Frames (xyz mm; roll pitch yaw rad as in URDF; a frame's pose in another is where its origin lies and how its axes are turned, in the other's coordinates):
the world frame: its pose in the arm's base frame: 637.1 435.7 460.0 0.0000 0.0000 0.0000
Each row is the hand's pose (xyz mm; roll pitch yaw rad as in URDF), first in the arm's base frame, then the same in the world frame.
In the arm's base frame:
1: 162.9 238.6 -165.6 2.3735 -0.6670 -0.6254
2: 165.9 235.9 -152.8 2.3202 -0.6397 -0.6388
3: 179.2 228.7 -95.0 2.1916 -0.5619 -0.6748
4: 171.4 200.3 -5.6 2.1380 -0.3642 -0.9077
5: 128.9 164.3 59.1 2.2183 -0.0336 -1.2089
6: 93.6 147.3 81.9 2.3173 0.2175 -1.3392
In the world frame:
1: -474.2 -197.1 -625.6 2.3735 -0.6670 -0.6254
2: -471.2 -199.8 -612.8 2.3202 -0.6397 -0.6388
3: -457.9 -207.0 -555.0 2.1916 -0.5619 -0.6748
4: -465.7 -235.4 -465.6 2.1380 -0.3642 -0.9077
5: -508.2 -271.4 -400.9 2.2183 -0.0336 -1.2089
6: -543.5 -288.4 -378.1 2.3173 0.2175 -1.3392

